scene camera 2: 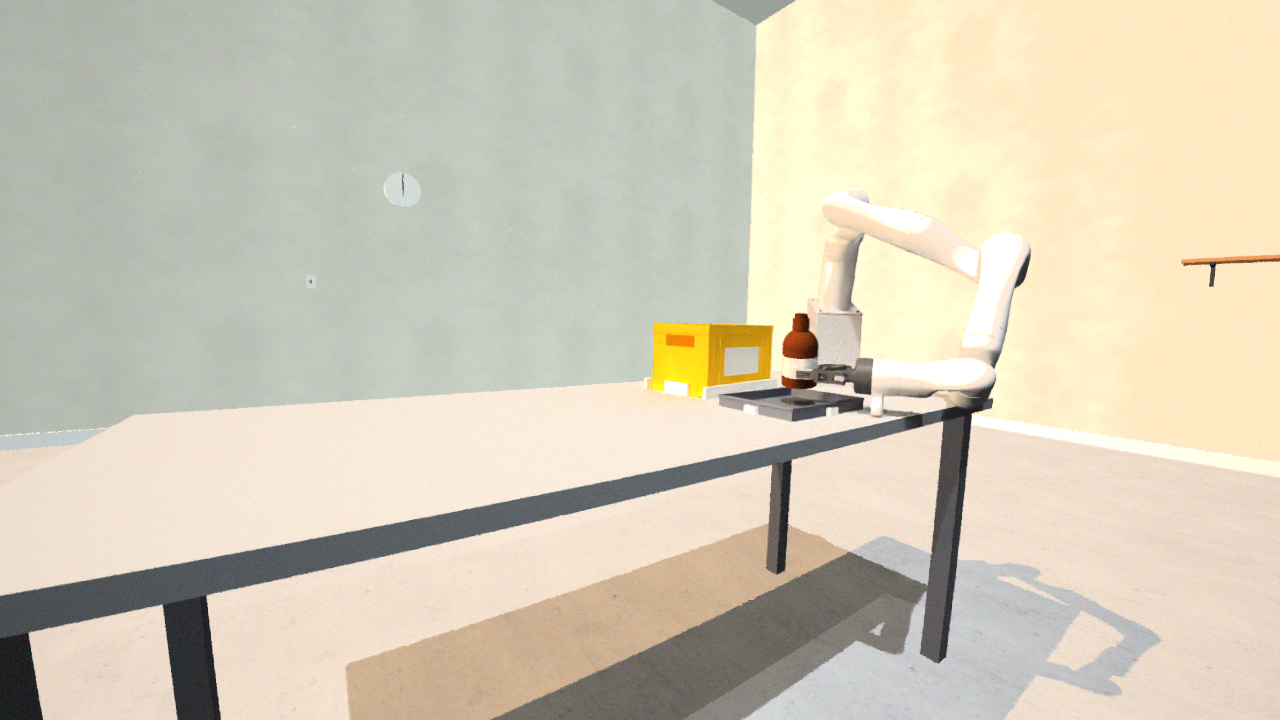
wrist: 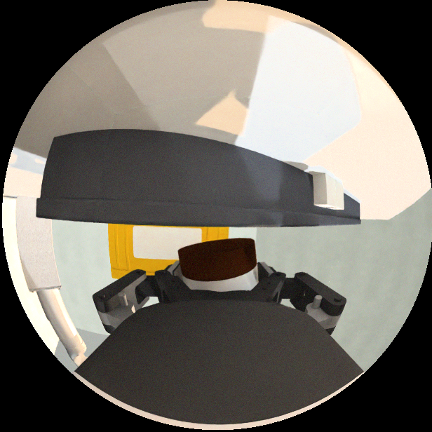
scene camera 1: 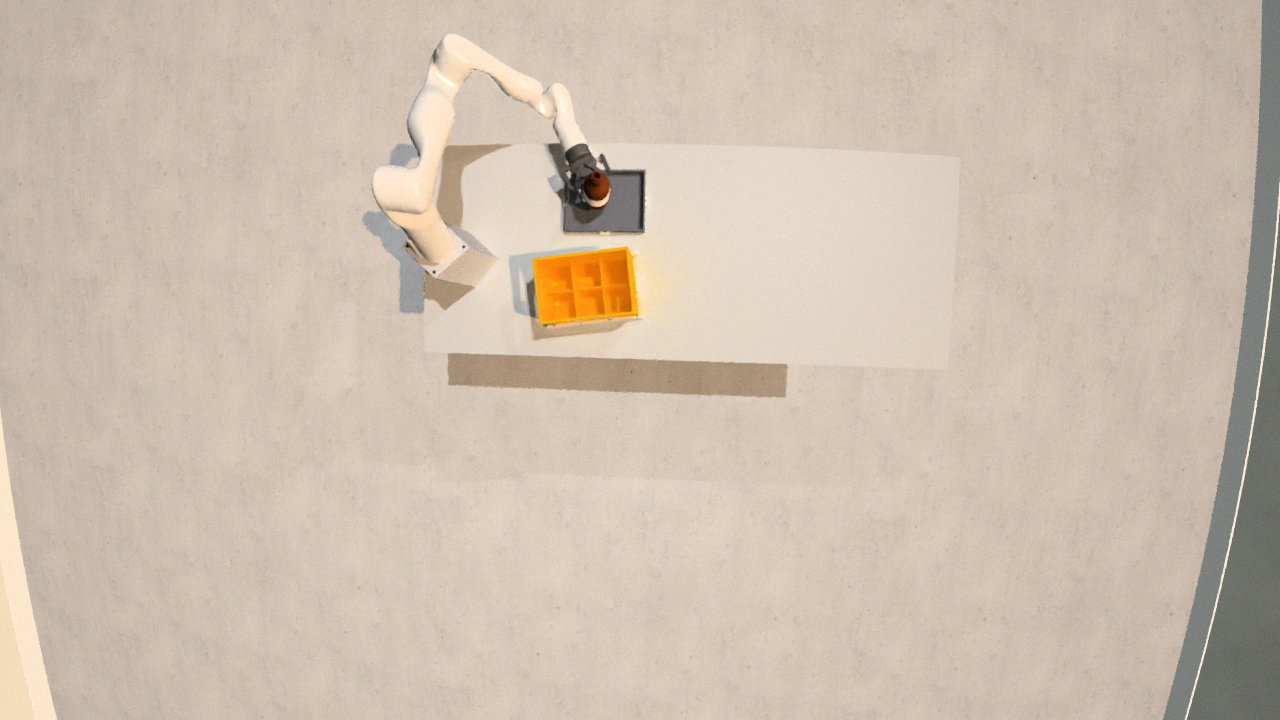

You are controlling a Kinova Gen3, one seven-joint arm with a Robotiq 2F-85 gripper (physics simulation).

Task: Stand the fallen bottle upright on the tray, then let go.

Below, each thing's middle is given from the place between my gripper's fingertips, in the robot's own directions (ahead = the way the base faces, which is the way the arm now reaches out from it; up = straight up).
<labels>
The brown bottle (scene camera 2: 800, 346) lies 10 mm to the left of my hand and 40 mm above it.
</labels>
